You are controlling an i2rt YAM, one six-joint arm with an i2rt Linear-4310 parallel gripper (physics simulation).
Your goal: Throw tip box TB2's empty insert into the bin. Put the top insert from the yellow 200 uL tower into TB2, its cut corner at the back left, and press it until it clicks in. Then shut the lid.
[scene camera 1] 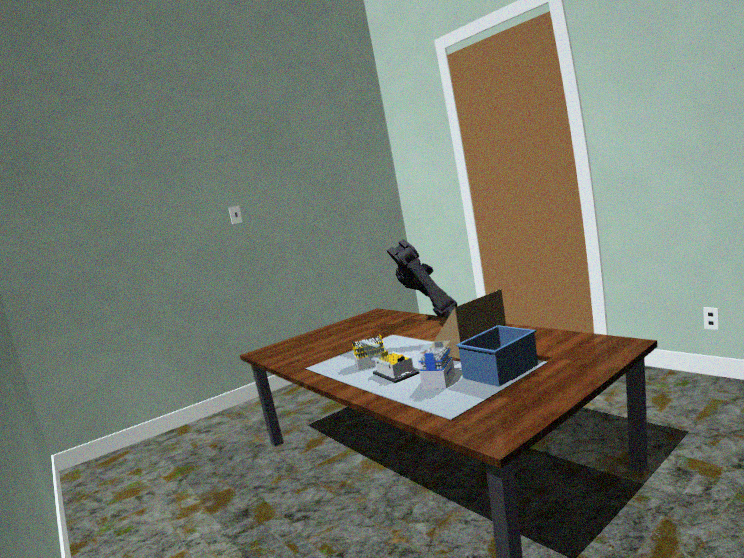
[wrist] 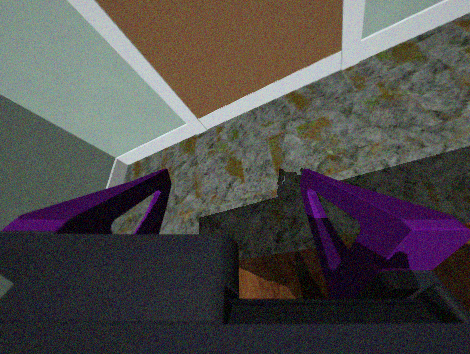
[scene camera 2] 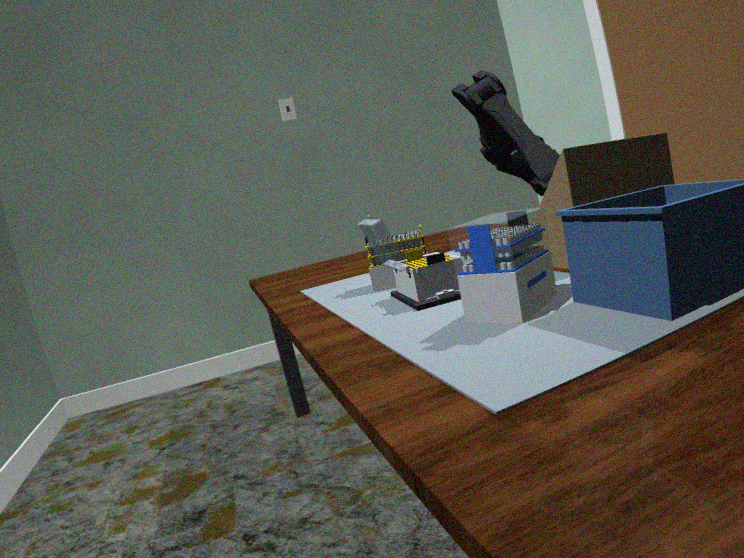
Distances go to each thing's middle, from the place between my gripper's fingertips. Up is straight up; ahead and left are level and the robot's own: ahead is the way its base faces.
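Labels:
Blue bin [scene camera 2: 663, 252], my hand 76 cm to the right of it, 7 cm above it, 56 cm short of it.

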